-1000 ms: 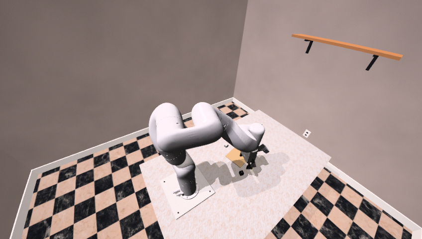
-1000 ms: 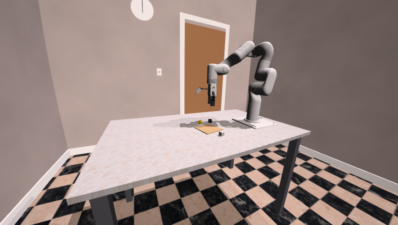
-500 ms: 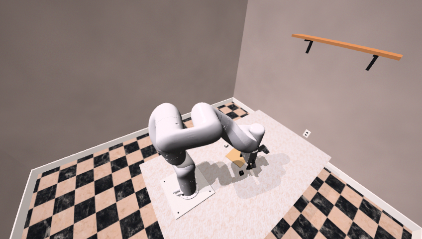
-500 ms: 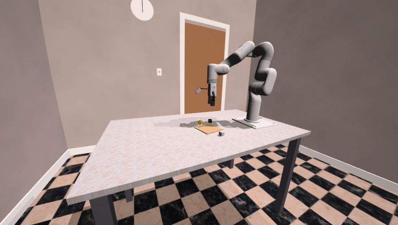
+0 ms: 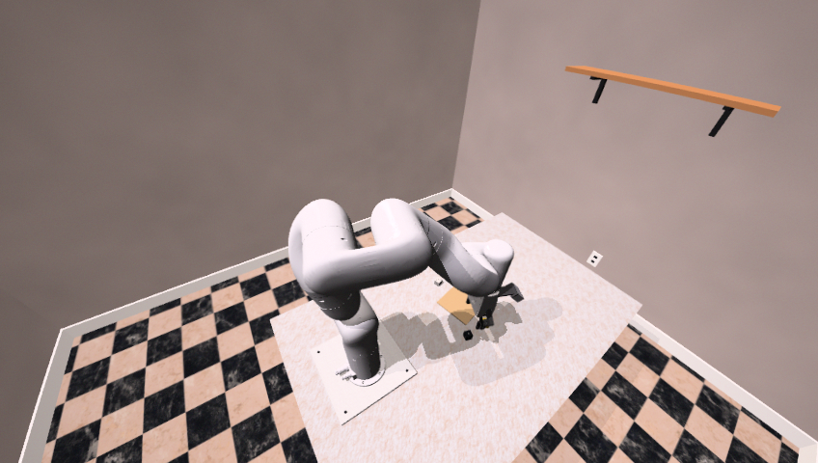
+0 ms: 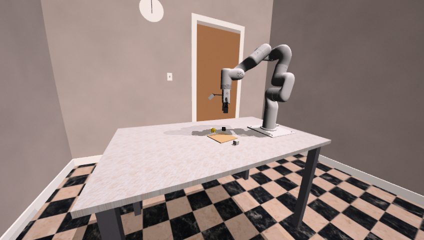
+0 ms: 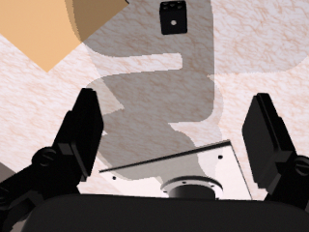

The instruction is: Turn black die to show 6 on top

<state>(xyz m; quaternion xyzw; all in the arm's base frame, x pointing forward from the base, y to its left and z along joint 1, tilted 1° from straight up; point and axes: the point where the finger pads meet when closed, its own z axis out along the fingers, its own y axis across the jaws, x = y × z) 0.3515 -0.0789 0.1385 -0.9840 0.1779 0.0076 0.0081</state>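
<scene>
Now: hand 140 mm above the black die. Round my hand: white die 250 mm to the left, 140 mm below, 50 mm ahead; then tan mat 150 mm below, 120 mm to the left, 70 mm ahead; then yellow die 140 mm below, 90 mm ahead.
</scene>
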